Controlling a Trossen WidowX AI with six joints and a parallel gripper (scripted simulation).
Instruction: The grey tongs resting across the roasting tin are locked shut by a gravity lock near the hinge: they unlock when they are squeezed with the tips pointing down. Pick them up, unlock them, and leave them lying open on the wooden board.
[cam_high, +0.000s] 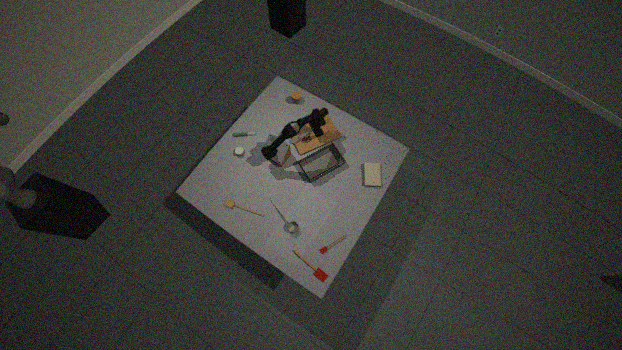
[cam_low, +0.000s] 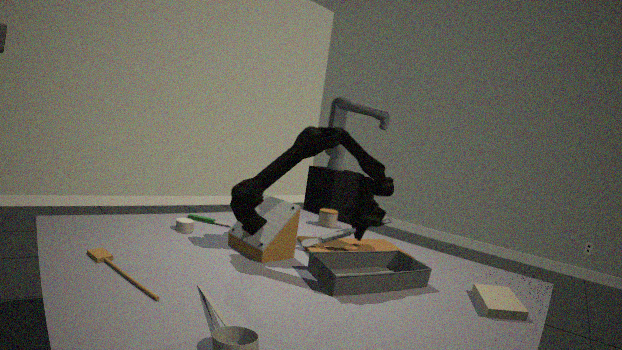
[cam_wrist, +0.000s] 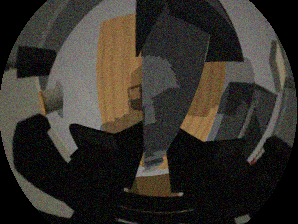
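Right now the wooden board is 4 cm below my gripper tip. From my gripper tip the other things lie so: green tool (42 cm behind, 34 cm to the right, 4 cm below); then roasting tin (20 cm ahead, 17 cm to the right, 2 cm below); then cream block (55 cm ahead, 1 cm to the right, 3 cm below).
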